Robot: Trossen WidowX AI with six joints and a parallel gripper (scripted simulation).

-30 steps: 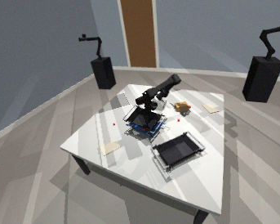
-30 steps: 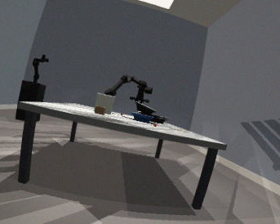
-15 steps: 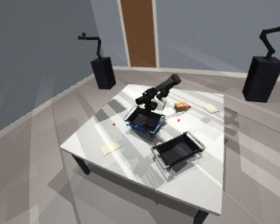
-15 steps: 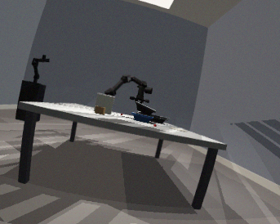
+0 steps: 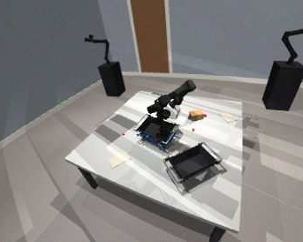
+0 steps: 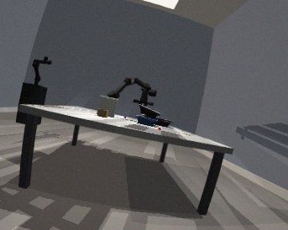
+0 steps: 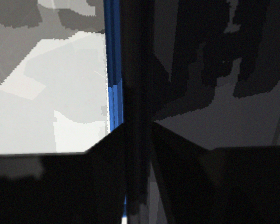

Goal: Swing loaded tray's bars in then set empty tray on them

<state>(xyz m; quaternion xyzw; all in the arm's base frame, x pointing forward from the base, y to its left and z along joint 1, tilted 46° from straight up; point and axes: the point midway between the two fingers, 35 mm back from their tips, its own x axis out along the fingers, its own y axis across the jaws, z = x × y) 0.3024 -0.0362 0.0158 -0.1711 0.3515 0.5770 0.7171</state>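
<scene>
Now: gripper tip 70 mm short of the dark tray, 20 mm to the left of it and 20 mm below it. From my gripper tip the other things lie so: brown box: 300 mm behind, 250 mm to the left, 80 mm below.
</scene>
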